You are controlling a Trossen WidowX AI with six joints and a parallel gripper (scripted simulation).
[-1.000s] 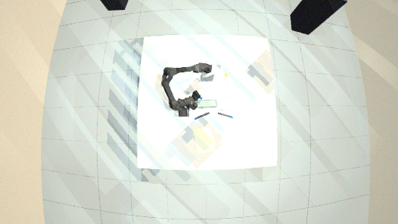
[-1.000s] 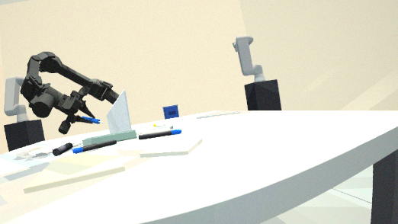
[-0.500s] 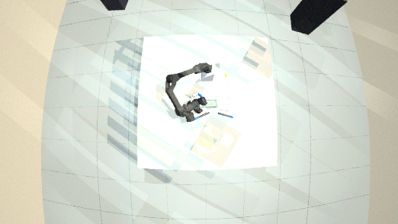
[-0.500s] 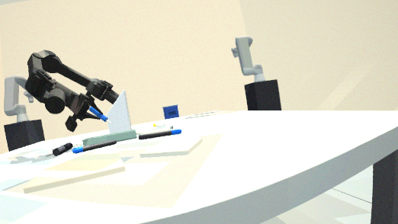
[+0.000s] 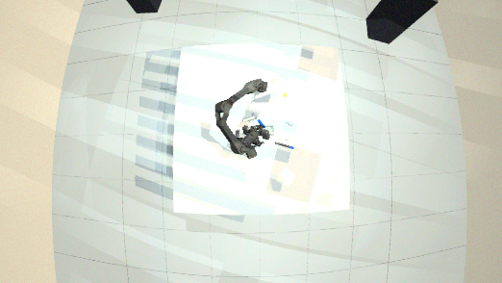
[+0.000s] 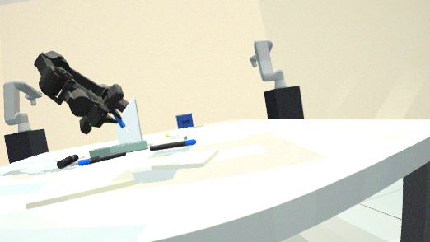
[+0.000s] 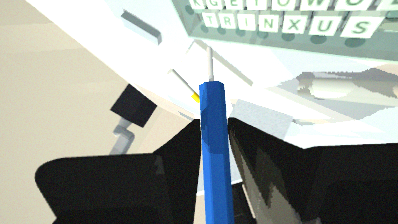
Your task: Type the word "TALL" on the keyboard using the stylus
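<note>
My gripper tip is 13 cm past the flat pad, 8 cm to the right of it and 10 cm above it. From my gripper tip the other things lie so: black marker 10 cm ahead, 16 cm to the right, 10 cm below; yellow-tipped stick 24 cm behind, 15 cm to the left, 10 cm below; blue stylus 1 cm to the left, 1 cm below.
</note>
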